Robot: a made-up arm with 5 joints. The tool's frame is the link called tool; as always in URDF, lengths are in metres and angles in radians. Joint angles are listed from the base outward. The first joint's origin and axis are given. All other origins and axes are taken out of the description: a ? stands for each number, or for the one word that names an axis. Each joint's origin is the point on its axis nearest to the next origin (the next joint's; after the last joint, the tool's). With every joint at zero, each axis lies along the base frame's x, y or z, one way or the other. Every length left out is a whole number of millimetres.
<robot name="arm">
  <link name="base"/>
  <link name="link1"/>
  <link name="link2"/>
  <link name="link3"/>
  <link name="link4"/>
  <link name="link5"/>
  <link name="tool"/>
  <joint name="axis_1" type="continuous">
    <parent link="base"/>
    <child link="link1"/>
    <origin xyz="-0.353 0 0.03"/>
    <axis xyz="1 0 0"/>
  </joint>
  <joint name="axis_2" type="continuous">
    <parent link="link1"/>
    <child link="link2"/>
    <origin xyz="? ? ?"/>
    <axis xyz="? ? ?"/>
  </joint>
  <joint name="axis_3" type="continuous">
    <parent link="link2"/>
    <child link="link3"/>
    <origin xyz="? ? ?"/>
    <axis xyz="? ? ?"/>
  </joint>
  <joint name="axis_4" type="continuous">
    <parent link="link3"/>
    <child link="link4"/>
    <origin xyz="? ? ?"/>
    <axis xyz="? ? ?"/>
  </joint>
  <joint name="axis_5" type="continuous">
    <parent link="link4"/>
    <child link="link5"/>
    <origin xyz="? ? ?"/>
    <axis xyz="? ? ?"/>
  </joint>
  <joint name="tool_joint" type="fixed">
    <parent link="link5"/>
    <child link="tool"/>
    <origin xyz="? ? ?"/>
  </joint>
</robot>
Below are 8 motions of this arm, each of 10 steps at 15 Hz.
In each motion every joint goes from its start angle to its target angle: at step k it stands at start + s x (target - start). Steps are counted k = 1, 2, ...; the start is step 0. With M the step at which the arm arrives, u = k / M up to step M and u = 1 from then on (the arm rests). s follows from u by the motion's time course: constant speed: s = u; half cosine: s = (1 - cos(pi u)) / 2; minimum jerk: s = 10 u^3 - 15 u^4 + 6 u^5.
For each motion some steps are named. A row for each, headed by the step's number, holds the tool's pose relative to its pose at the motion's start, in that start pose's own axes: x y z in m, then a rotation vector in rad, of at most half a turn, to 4 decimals.
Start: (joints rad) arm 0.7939 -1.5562 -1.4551 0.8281 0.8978
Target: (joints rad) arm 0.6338 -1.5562 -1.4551 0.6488 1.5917
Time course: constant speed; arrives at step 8
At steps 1, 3, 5, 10:
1: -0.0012 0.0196 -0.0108 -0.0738 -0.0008 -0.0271
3: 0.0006 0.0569 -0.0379 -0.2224 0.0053 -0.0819
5: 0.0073 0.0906 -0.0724 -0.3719 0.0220 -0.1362
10: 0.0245 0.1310 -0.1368 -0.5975 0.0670 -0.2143

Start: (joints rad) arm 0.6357 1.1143 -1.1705 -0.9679 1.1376
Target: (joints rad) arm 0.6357 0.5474 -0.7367 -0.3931 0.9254
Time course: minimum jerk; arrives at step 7
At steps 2, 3, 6, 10:
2: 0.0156 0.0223 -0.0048 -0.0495 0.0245 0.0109
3: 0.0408 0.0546 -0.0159 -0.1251 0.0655 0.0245
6: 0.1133 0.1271 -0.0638 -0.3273 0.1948 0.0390
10: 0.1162 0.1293 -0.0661 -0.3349 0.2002 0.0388

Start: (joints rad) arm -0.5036 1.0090 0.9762 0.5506 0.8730
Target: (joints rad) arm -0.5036 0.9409 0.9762 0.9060 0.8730
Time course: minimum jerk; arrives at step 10
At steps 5, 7, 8, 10:
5: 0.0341 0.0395 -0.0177 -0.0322 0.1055 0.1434
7: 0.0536 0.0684 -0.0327 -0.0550 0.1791 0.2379
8: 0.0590 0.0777 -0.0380 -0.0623 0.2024 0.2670
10: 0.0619 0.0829 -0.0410 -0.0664 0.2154 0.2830

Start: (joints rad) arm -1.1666 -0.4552 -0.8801 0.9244 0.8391
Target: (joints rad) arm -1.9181 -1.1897 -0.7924 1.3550 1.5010
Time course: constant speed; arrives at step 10
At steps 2, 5, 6, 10:
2: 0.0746 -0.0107 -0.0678 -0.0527 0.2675 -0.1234
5: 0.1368 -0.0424 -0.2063 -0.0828 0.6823 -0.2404
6: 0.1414 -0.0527 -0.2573 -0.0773 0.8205 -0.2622
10: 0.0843 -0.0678 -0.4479 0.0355 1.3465 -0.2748

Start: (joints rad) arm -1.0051 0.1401 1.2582 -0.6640 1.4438
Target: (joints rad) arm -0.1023 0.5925 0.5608 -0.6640 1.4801
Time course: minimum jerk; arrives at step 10
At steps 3, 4, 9, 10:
3: 0.0396 0.0268 -0.0850 -0.0701 0.2240 0.0862
4: 0.0598 0.0445 -0.1725 -0.1141 0.4420 0.1657
9: -0.0429 0.0427 -0.5273 -0.0369 1.4225 0.4305
10: -0.0458 0.0421 -0.5307 -0.0330 1.4349 0.4324

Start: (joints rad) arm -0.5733 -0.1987 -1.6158 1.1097 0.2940
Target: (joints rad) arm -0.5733 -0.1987 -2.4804 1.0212 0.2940
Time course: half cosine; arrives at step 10
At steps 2, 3, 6, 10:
2: 0.0291 0.0064 -0.0213 0.0000 0.0709 0.0215
3: 0.0605 0.0147 -0.0485 0.0000 0.1531 0.0464
6: 0.1586 0.0549 -0.1814 0.0000 0.4862 0.1472
10: 0.1971 0.0910 -0.3006 0.0000 0.7428 0.2249

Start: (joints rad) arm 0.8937 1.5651 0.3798 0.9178 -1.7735
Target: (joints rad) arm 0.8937 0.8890 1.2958 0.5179 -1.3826
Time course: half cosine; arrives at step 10
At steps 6, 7, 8, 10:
6: -0.2795 0.2599 -0.2454 -0.6937 0.0147 0.8587
7: -0.3504 0.2583 -0.3158 -0.8437 0.0404 1.0370
8: -0.4047 0.2418 -0.3691 -0.9593 0.0685 1.1783
10: -0.4491 0.2175 -0.4113 -1.0554 0.0989 1.3004

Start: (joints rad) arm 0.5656 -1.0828 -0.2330 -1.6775 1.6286
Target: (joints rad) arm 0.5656 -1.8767 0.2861 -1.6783 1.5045
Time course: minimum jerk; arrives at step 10
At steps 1, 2, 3, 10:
1: -0.0018 -0.0004 0.0010 0.0002 -0.0065 -0.0048
2: -0.0127 -0.0027 0.0066 0.0021 -0.0440 -0.0325
3: -0.0370 -0.0076 0.0172 0.0093 -0.1249 -0.0907
10: -0.2722 -0.0419 0.0187 0.2218 -0.7988 -0.4895

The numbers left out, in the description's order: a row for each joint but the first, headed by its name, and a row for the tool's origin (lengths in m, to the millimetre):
axis_2: xyz 0 -0.113 0.105, axis 1 0 0
axis_3: xyz 0 -0.006 0.085, axis 0 -1 0
axis_4: xyz 0.068 0 -0.093, axis 0 1 0
axis_5: xyz 0.159 0 0.085, axis -1 0 0
tool: xyz 0 0.091 0.338

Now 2 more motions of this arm.
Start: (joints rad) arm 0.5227 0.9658 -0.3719 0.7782 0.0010
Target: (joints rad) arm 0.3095 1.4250 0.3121 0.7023 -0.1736
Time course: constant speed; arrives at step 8
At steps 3, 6, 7, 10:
3: -0.1285 -0.0235 0.0633 0.1144 -0.2823 0.0873
6: -0.2613 -0.0724 0.0836 0.2485 -0.5591 0.1790
7: -0.3038 -0.0934 0.0801 0.2968 -0.6502 0.2100
10: -0.3447 -0.1163 0.0717 0.3466 -0.7409 0.2409

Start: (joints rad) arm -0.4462 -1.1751 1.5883 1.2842 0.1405
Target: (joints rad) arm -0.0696 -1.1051 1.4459 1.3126 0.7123
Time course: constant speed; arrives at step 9
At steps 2, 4, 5, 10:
2: 0.0165 -0.0076 -0.0286 -0.0318 0.0428 -0.0196
4: 0.0316 -0.0127 -0.0597 -0.0624 0.0867 -0.0303
5: 0.0384 -0.0142 -0.0761 -0.0773 0.1085 -0.0323
10: 0.0596 -0.0124 -0.1450 -0.1335 0.1916 -0.0187

